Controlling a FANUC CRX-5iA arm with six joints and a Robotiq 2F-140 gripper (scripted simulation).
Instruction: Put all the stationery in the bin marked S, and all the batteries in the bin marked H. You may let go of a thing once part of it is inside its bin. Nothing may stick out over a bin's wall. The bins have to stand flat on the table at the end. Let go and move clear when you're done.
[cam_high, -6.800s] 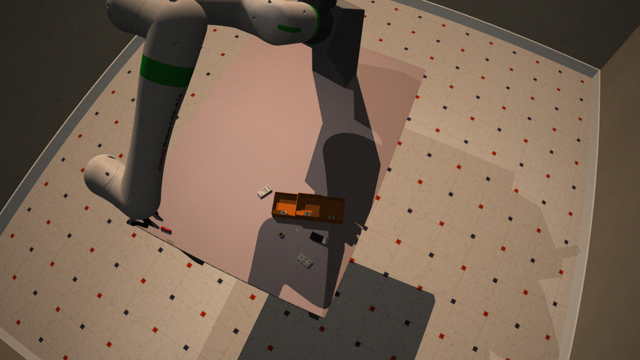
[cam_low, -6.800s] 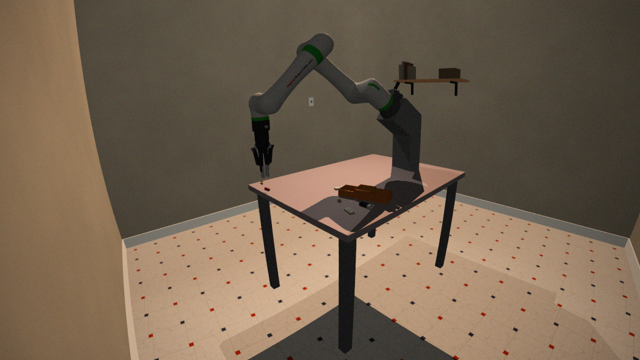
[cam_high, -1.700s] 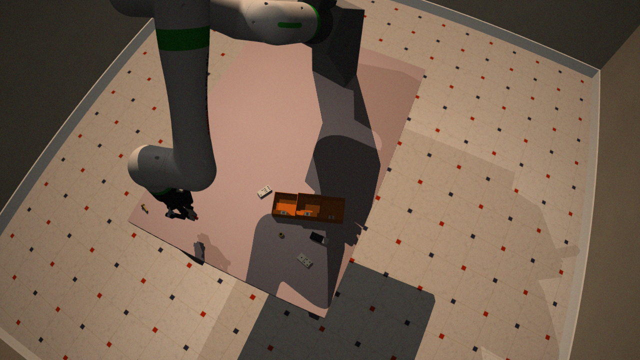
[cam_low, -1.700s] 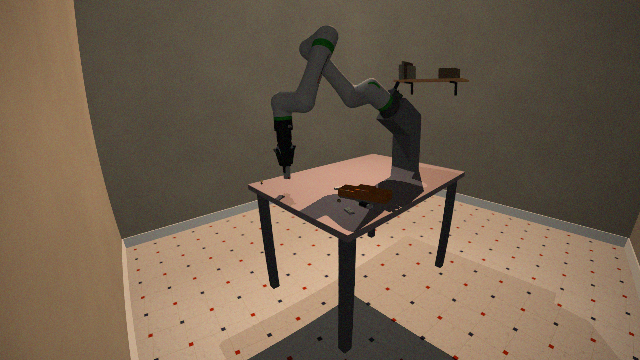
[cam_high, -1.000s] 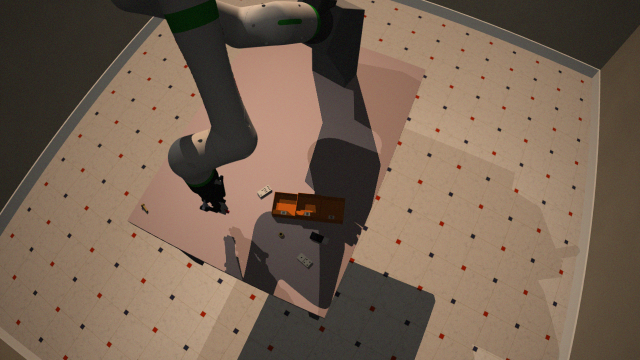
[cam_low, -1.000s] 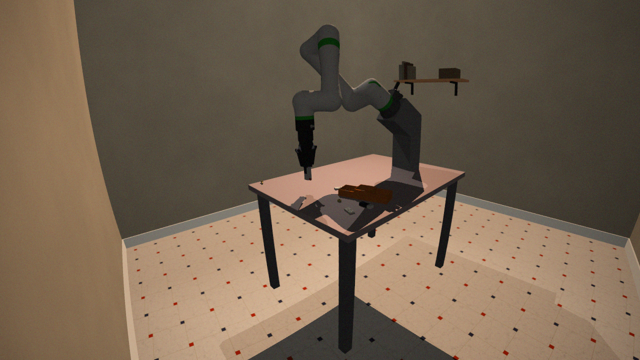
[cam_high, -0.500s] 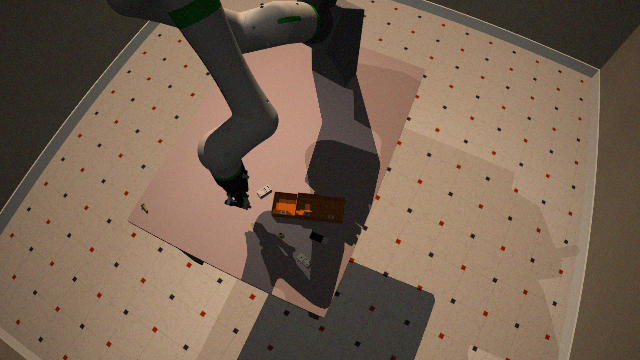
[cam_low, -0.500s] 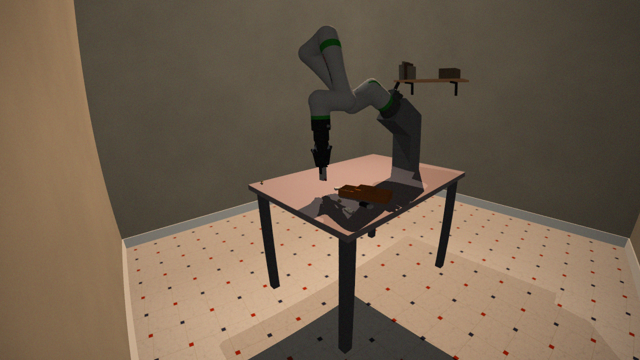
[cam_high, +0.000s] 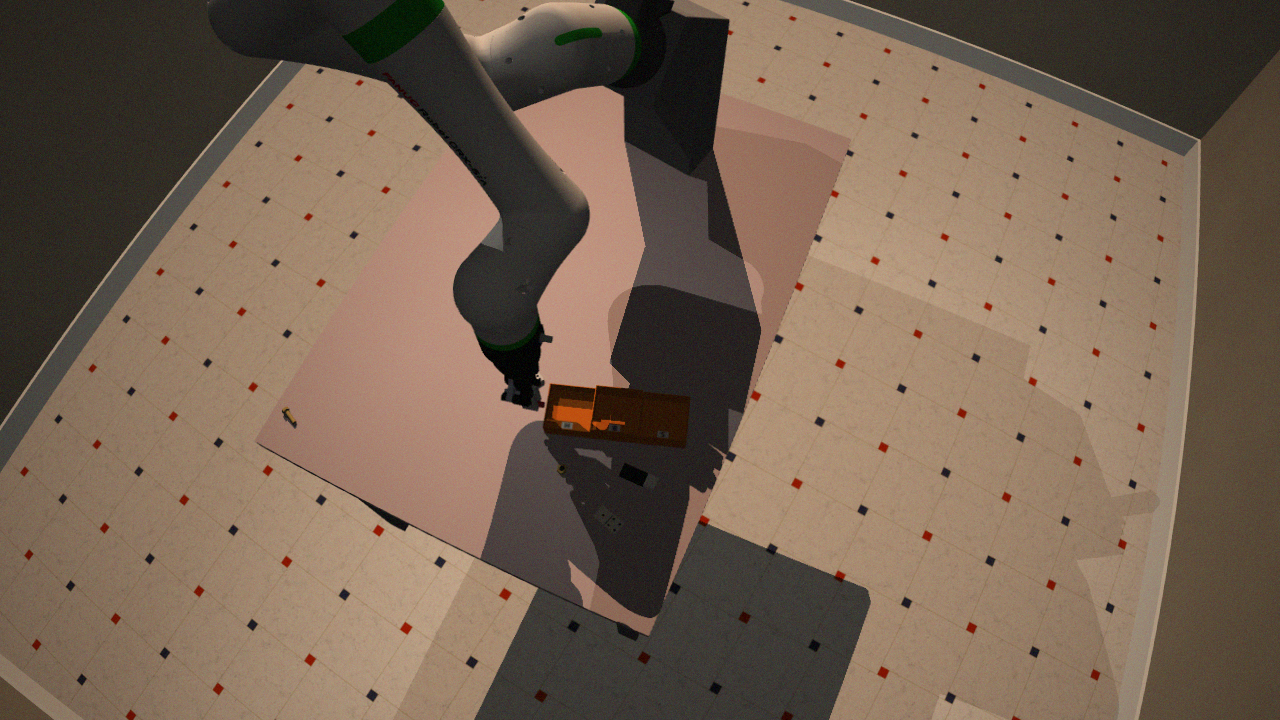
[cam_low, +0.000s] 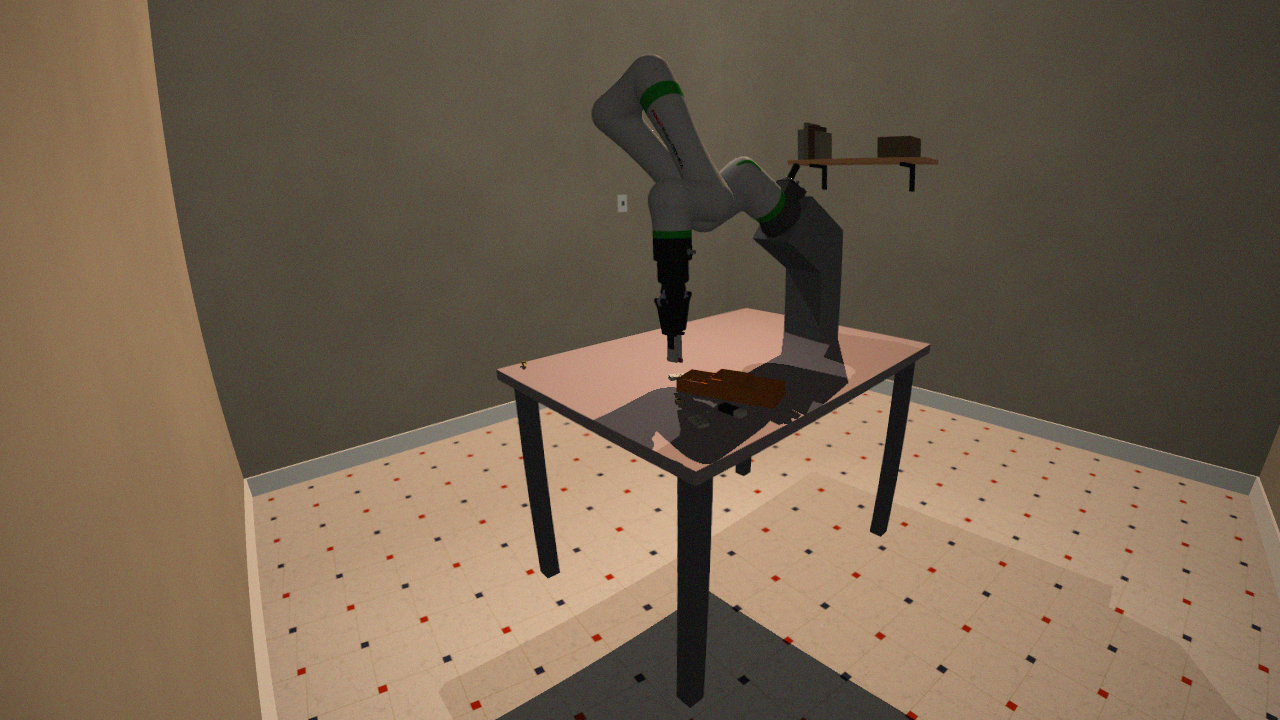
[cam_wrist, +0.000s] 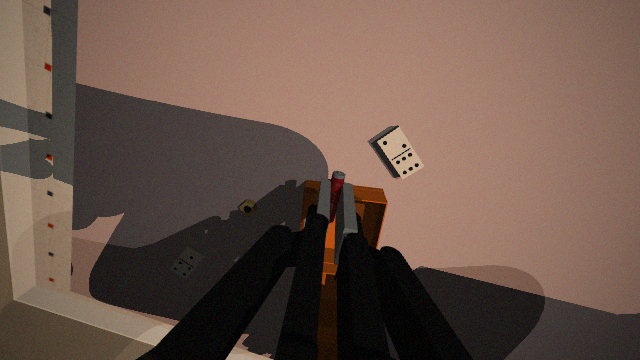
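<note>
My gripper is now 22 cm to the right of the black block, 9 cm above it and 1 cm past it. Round my hand: grey domino: 22 cm to the left, 10 cm below, 8 cm ahead; then ring-like part: 10 cm to the left, 10 cm below, 5 cm ahead; then red battery: 3 cm below.
</note>
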